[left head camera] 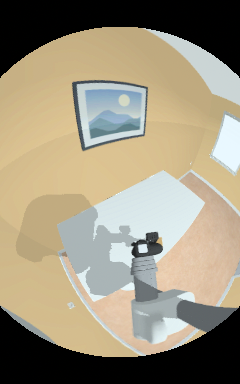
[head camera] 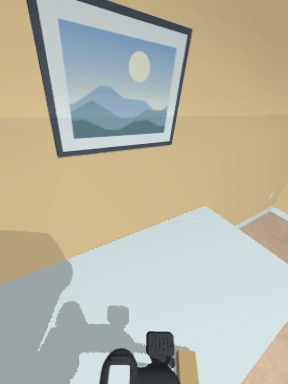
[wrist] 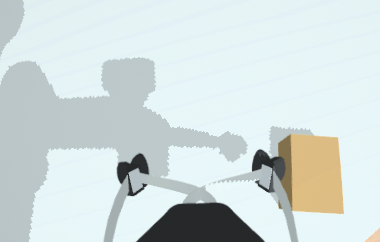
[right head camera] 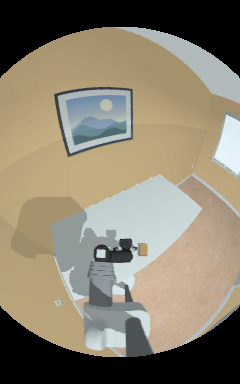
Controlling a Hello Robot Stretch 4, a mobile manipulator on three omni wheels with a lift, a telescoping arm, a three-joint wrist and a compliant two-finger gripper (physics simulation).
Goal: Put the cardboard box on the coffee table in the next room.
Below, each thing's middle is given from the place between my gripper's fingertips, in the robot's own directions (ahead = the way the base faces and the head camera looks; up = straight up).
Right now my hand is 140 mm to the left of the cardboard box [wrist: 313, 182], 40 mm above it and 10 mm past it. Also, from my hand: framed mountain picture [head camera: 112, 82] 720 mm above, 580 mm ahead, 140 mm to the left.
